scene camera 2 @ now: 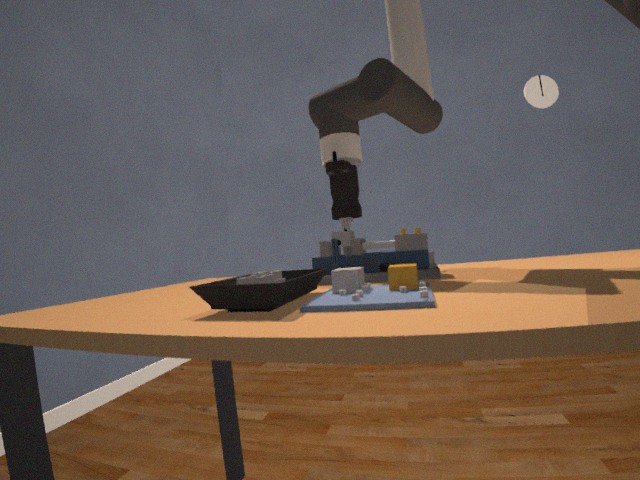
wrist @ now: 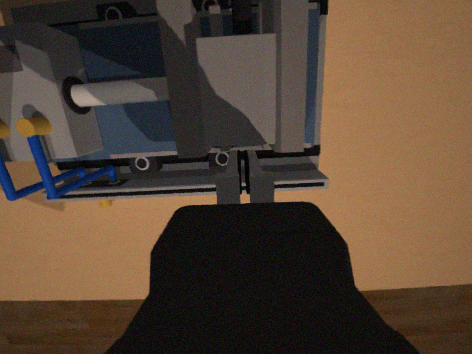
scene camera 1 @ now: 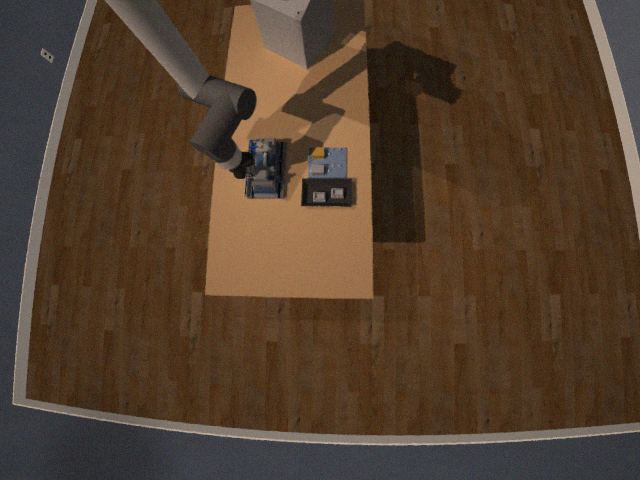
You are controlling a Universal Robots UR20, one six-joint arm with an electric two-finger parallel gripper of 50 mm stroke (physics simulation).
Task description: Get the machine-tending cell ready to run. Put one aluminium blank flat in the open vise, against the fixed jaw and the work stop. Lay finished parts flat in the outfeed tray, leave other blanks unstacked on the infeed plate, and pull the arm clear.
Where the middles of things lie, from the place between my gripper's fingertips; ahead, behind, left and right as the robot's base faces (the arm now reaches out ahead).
The blue vise bed [scene camera 2: 420, 257] is 70 mm behind my hand, 50 mm to the left of it and 50 mm below it. Also, from my hand: yellow block [scene camera 2: 399, 275]: 180 mm behind, 300 mm to the left, 60 mm below; black outfeed tray [scene camera 2: 225, 294]: 30 mm ahead, 360 mm to the left, 70 mm below.
